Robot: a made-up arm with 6 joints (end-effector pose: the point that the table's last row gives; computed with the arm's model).
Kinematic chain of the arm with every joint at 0, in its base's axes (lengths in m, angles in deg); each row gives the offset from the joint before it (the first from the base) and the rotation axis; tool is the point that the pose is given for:
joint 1: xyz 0 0 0.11 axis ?
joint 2: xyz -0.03 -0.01 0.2 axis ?
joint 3: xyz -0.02 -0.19 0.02 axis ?
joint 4: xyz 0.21 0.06 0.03 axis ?
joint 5: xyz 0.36 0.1 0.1 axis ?
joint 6: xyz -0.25 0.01 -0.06 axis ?
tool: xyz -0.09 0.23 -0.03
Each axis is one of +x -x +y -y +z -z.
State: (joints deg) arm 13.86 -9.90 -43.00 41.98 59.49 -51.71
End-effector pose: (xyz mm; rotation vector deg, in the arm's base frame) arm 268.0 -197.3 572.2 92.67 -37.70 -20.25
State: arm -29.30 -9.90 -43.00 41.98 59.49 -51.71
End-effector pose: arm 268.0 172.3 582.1 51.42 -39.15 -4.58
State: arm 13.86 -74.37 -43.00 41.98 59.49 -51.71
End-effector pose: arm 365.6 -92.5 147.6 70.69 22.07 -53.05
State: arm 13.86 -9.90 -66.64 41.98 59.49 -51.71
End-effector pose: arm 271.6 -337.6 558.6 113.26 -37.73 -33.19
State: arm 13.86 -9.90 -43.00 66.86 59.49 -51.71
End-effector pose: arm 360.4 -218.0 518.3 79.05 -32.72 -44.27
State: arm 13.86 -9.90 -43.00 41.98 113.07 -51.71
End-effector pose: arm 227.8 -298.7 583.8 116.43 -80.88 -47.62
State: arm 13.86 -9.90 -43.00 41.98 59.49 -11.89
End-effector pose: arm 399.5 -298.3 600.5 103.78 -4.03 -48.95
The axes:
joint 1: +x
joint 2: -y
joint 3: -x
joint 4: -z
joint 5: +x
joint 6: -z

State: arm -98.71 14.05 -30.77 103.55 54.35 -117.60
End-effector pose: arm 229.7 286.8 152.5 -76.95 -47.15 55.17
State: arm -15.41 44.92 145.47 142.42 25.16 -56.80
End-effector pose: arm 285.9 -18.0 599.4 100.85 119.36 25.79
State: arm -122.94 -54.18 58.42 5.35 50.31 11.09
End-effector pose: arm 2.6 -233.1 -11.1 -126.95 18.95 -59.80
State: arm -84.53 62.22 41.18 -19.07 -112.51 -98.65
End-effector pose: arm -145.0 344.4 102.9 127.19 -49.43 75.15
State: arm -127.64 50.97 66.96 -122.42 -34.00 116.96
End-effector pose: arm 157.6 9.8 113.5 142.51 43.31 -82.67
